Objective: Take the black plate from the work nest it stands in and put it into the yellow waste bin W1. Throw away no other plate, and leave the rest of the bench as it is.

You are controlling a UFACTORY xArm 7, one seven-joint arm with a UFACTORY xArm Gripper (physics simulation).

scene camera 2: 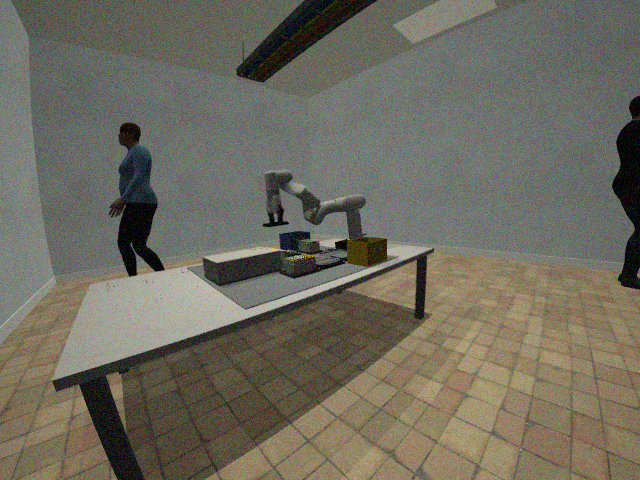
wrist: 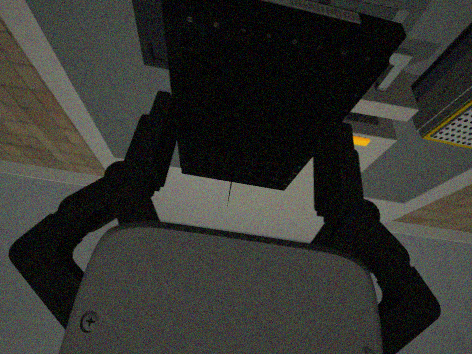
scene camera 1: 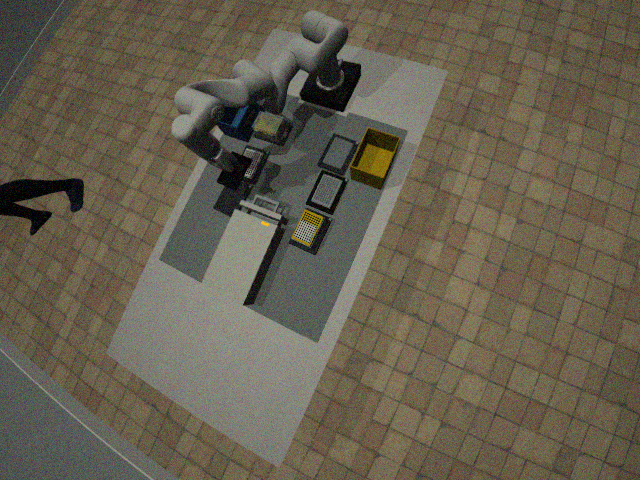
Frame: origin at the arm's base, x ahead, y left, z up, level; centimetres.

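Seen in the pictures: gripper, between the fingertips: (scene camera 2: 276, 223) (wrist: 251, 124) (scene camera 1: 234, 169); arm's base, origin of its link: (scene camera 1: 330, 79).
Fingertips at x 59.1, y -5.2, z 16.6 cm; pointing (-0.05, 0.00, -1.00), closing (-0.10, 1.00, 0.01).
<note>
Pixels of each thing's middle, then the offset from my fingertips to it.
- black plate, middle of its body: (wrist: 250, 125) (scene camera 1: 234, 170) (scene camera 2: 275, 224) dx +0.4, dy +0.0, dz -0.3 cm
- dark nest-like shape, middle of its body: (wrist: 183, 16) (scene camera 1: 232, 197) dx +7.6, dy -8.1, dz -21.1 cm
- yellow waste bin W1, middle of its body: (scene camera 1: 374, 159) (scene camera 2: 367, 250) dx -32.1, dy +40.2, dz -16.0 cm
- blue bin, middle of its body: (scene camera 1: 239, 115) (scene camera 2: 295, 241) dx -26.4, dy -24.1, dz -16.0 cm
- yellow-rimmed plate, middle of its body: (scene camera 1: 308, 229) (scene camera 2: 299, 263) dx +4.6, dy +30.4, dz -17.6 cm
- grey-white plate, middle of its body: (scene camera 1: 326, 190) (scene camera 2: 326, 261) dx -13.1, dy +28.3, dz -20.1 cm
The black plate (scene camera 1: 227, 179) (scene camera 2: 271, 224) (wrist: 260, 80) is held in my gripper (scene camera 1: 236, 170) (scene camera 2: 275, 220) (wrist: 251, 124), which is shut on its two sides. The plate looks about level and hangs high above the bench's left side in scene camera 1. A dark nest-like shape (scene camera 1: 225, 201) (wrist: 152, 47) lies on the mat below it; dim light makes it hard to tell from shadow. The yellow waste bin W1 (scene camera 1: 367, 177) (scene camera 2: 367, 251) stands open on the far side of the mat, well apart from my gripper. No plate shows inside the bin.
A plate (scene camera 1: 252, 161) in a dark nest shows beside the held plate. A blue bin (scene camera 1: 238, 121) (scene camera 2: 294, 239) and a beige block (scene camera 1: 269, 124) (scene camera 2: 309, 245) stand nearby. The long pale device (scene camera 1: 237, 253) (scene camera 2: 242, 264), a yellow-rimmed plate (scene camera 1: 308, 228) and a grey-white plate (scene camera 1: 327, 190) stand on the mat.
</note>
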